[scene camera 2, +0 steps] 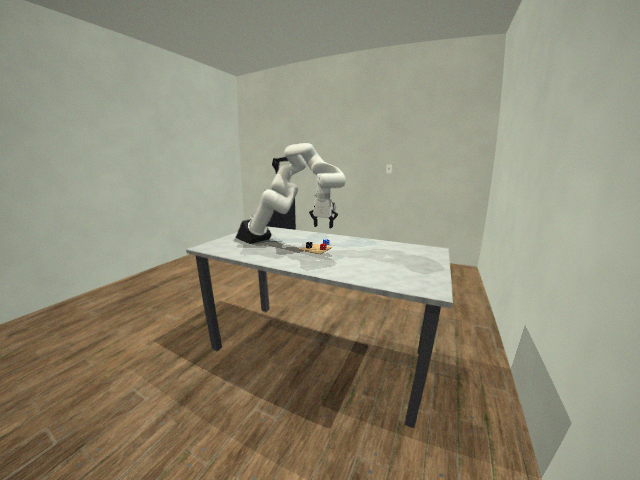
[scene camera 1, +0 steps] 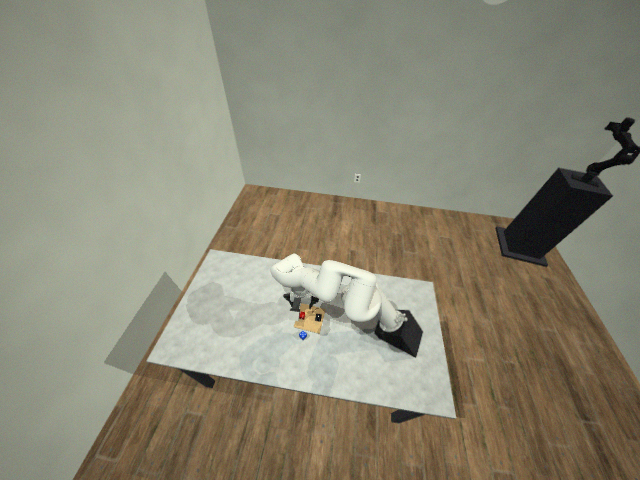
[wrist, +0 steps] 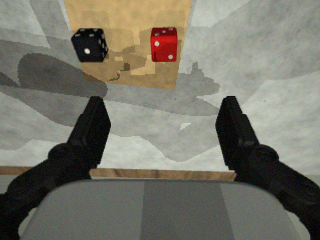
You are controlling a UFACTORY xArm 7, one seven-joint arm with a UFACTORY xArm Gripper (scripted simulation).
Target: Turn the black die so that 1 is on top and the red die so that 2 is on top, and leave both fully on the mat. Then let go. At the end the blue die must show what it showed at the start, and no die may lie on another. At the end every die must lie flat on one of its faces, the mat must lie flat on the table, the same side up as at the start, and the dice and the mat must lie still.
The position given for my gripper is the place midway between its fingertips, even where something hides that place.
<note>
I see my gripper [wrist: 162, 110], a red die [wrist: 163, 40] and a black die [wrist: 90, 45].
</note>
